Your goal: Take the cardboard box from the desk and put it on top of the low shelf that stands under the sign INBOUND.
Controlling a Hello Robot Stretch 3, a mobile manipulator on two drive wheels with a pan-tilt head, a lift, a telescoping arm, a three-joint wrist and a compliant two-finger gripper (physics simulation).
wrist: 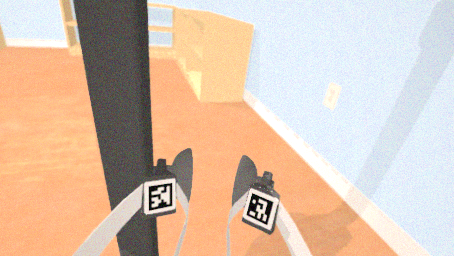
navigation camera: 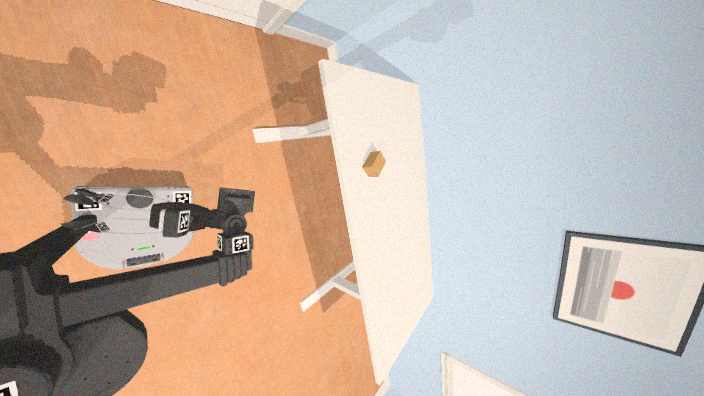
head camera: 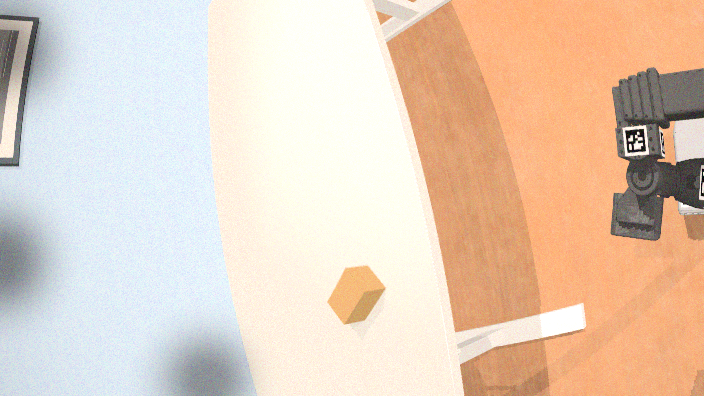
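Where they show: gripper, fingertip midpoint: (navigation camera: 64, 210); robot's base at its link origin: (navigation camera: 140, 197).
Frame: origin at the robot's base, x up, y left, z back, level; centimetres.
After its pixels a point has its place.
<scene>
The cardboard box (head camera: 352, 295) {x 77.0, y -67.5, z -14.6 cm} (navigation camera: 374, 164) {x 77.0, y -66.2, z -14.6 cm} is a small tan block. It stands on the white desk (head camera: 310, 150) {x 72.0, y -85.2, z 12.2 cm} (navigation camera: 387, 225) {x 72.0, y -85.0, z 13.4 cm}, turned at an angle to the desk's edge. My gripper (wrist: 215, 169) {x 61.3, y 10.4, z -0.9 cm} (navigation camera: 84, 210) is open, with a gap between its two fingertips and nothing in it. It is folded back over my base, well away from the desk and box. A low wooden shelf (wrist: 227, 60) stands against the blue wall in the wrist view, partly in view. The sign INBOUND does not show, so I cannot tell which shelf is under it.
White desk legs (head camera: 562, 317) (navigation camera: 270, 134) reach out over the orange floor on my side. My arm (navigation camera: 140, 285) {x 81.7, y 0.2, z 9.6 cm} lies between my mast and the wrist. Another wooden shelf (wrist: 70, 30) is partly hidden behind the dark mast (wrist: 117, 100). A framed picture (navigation camera: 622, 290) {x 163.3, y -147.4, z 40.9 cm} hangs on the wall.
</scene>
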